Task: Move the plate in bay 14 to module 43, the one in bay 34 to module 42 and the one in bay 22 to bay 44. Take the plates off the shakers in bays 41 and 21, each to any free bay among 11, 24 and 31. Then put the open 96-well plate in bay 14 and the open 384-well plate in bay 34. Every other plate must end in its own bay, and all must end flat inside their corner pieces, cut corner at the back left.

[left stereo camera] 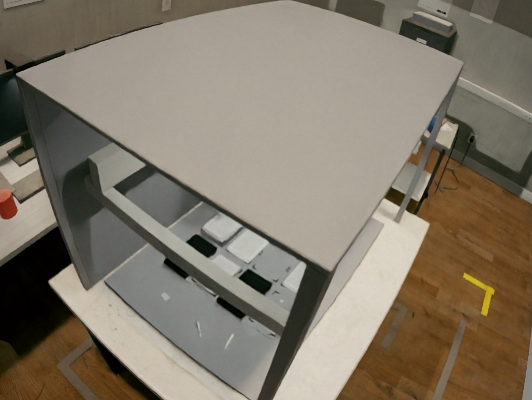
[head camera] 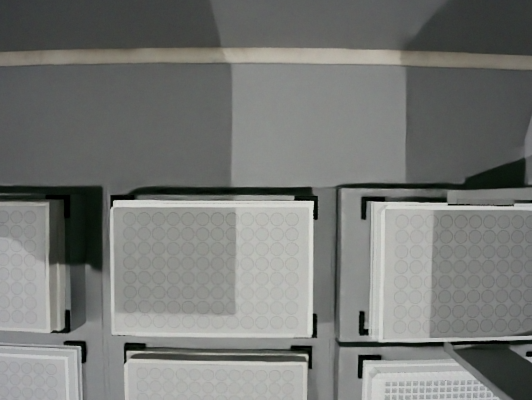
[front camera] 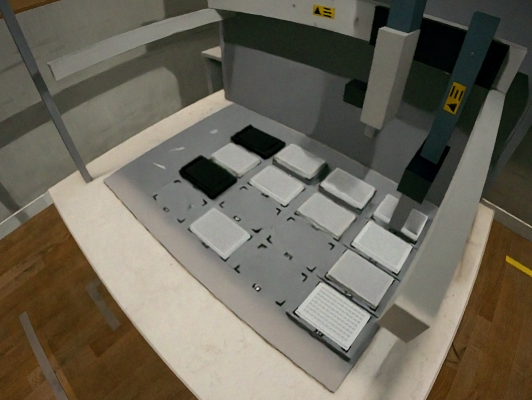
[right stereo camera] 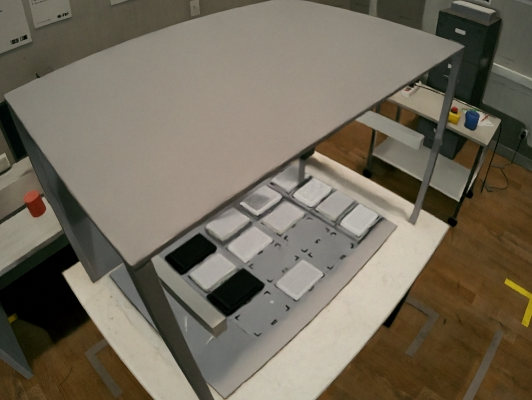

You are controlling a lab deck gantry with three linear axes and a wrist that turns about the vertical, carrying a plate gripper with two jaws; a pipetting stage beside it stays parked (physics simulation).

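Frame: origin at the robot's base, x back, y down, z right, level; millimetres.
Seen in the pictures: gripper, fingertip midpoint: (head camera: 474, 271) (front camera: 401, 215) (right stereo camera: 291, 177); robot's base, origin of the base link: (left stereo camera: 274, 335) (front camera: 154, 197) (right stereo camera: 257, 335).
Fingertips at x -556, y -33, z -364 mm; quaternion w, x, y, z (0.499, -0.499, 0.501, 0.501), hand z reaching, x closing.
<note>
Offsets run from my fingertips to a thing's middle. "*": to the spot under its first point.
My gripper (front camera: 404, 215) (head camera: 486, 270) (right stereo camera: 295, 177) is down at bay 44, its jaws closed against the front and back sides of a white plate {dx +0, dy +0, dz +0 mm} (front camera: 384, 208) (head camera: 410, 272) (right stereo camera: 286, 182). The plate looks level within the corner pieces; whether its underside touches the bay is unclear. White plates stand in module 43 {dx +164, dy +7, dz +0 mm} (front camera: 347, 187) (head camera: 212, 270) and module 42 {dx +327, dy +7, dz +0 mm} (front camera: 300, 160) (right stereo camera: 228, 224). The open 384-well plate {* dx +23, dy +5, dz +79 mm} (head camera: 430, 390) is in bay 34, the open 96-well plate {dx +0, dy +11, dz +321 mm} (front camera: 332, 315) in bay 14. Shakers 41 {* dx +484, dy +9, dz +13 mm} (front camera: 257, 141) and 21 {dx +496, dy +17, dz +213 mm} (front camera: 207, 176) show black tops. Bays 24 and 31 hold plates {dx +0, dy +11, dz +214 mm} (front camera: 360, 278) {dx +492, dy +26, dz +107 mm} (front camera: 236, 159).
White plates stand in bays 12 {dx +328, dy +26, dz +321 mm} (front camera: 220, 232), 32 (front camera: 276, 185) and 33 {dx +164, dy +26, dz +107 mm} (front camera: 326, 214). Bays 11, 13, 22 and 23 hold no plate. The pale pipetting stage (front camera: 390, 80) hangs behind the plates, left of the gripper. A pale beam (front camera: 445, 210) crosses the right side.
</note>
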